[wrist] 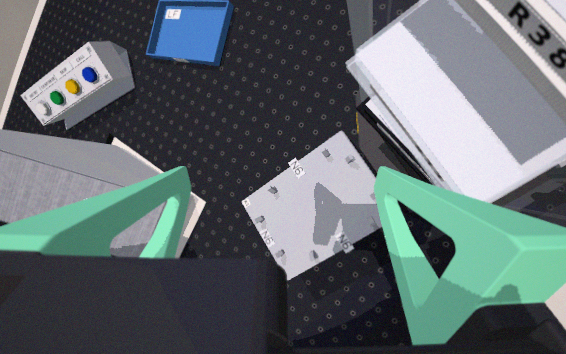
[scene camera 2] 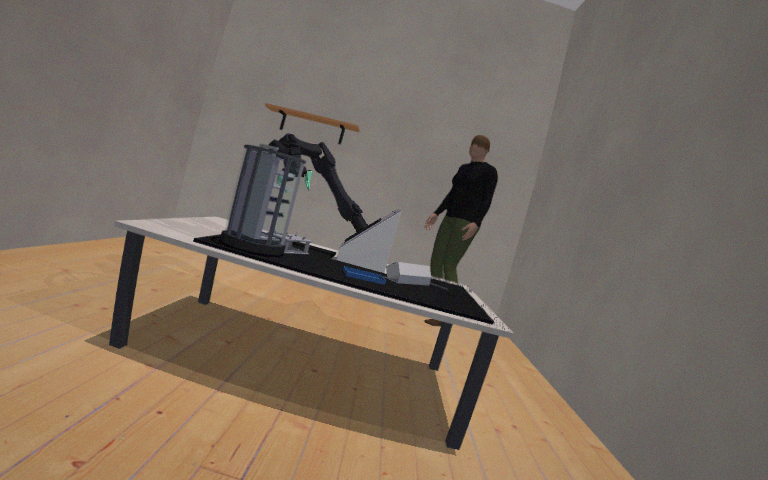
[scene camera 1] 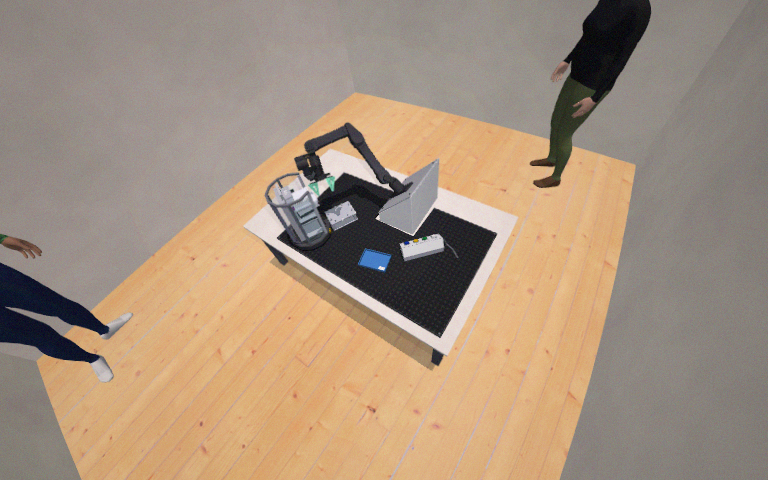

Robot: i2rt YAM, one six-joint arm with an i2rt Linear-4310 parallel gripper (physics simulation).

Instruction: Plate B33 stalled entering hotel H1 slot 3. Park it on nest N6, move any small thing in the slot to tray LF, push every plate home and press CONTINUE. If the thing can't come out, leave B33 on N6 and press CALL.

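Places are measured from the arm's base along level axes (x ahead, y left, z up), in millimetres.
Pixels of known places: gripper, fingertip midpoint: (wrist: 282, 177) (scene camera 2: 297, 191) (scene camera 1: 325, 193); arm's base at its link origin: (scene camera 2: 363, 230) (scene camera 1: 401, 191).
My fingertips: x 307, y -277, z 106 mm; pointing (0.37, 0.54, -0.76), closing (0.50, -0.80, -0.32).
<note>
For each thing: its top centre in the pictures, then the offset to it from my fingertips. "spot": a spot on its surface instead.
- Nest N6 at its top centre: (wrist: 311, 209) (scene camera 2: 291, 232) (scene camera 1: 339, 210) dx -44, dy +3, dz -181 mm
- round hotel tower at its top centre: (scene camera 2: 276, 148) (scene camera 1: 286, 185) dx +146, dy -85, dz +142 mm
- label R38 at a spot on its surface: (wrist: 537, 35) spot: dx +66, dy -50, dz +57 mm
- Tray LF at its top centre: (wrist: 184, 28) (scene camera 2: 364, 273) (scene camera 1: 374, 259) dx +85, dy +365, dz -239 mm
- button box at its top centre: (wrist: 52, 78) (scene camera 2: 411, 263) (scene camera 1: 421, 241) dx -113, dy +537, dz -173 mm
- green CONTINUE at its top centre: (wrist: 52, 97) dx -148, dy +534, dz -182 mm
- blue CALL at its top centre: (wrist: 84, 73) dx -71, dy +470, dz -182 mm
- cable at a spot on its surface: (scene camera 1: 451, 247) spot: dx -209, dy +667, dz -250 mm
My gripper (scene camera 1: 323, 185) (scene camera 2: 295, 182) (wrist: 282, 177) is open and empty, green fingers wide apart, high above the nest and beside the hotel's upper part. Nest N6 (scene camera 1: 341, 215) (scene camera 2: 297, 245) (wrist: 295, 210) is a pale block with pegs and no plate on it; a finger-shaped shadow falls across it. The round hotel tower (scene camera 1: 308, 245) (scene camera 2: 259, 198) holds plates at several levels; B33 and slot 3 cannot be told apart. A label R38 (wrist: 537, 35) shows at upper right in the wrist view. Tray LF (scene camera 1: 374, 259) (scene camera 2: 364, 275) (wrist: 192, 35) is blue and looks empty. The button box (scene camera 1: 421, 249) (scene camera 2: 408, 273) (wrist: 107, 100) has green CONTINUE (wrist: 56, 97) and blue CALL (wrist: 90, 74).
A grey wedge-shaped housing (scene camera 1: 421, 198) (scene camera 2: 370, 243) (wrist: 40, 185) stands by the arm's base. A cable (scene camera 1: 451, 247) leaves the button box. A person in black (scene camera 1: 606, 50) (scene camera 2: 472, 192) stands beyond the table; another person's legs (scene camera 1: 33, 283) show at left. A shelf (scene camera 2: 311, 117) hangs on the wall.
</note>
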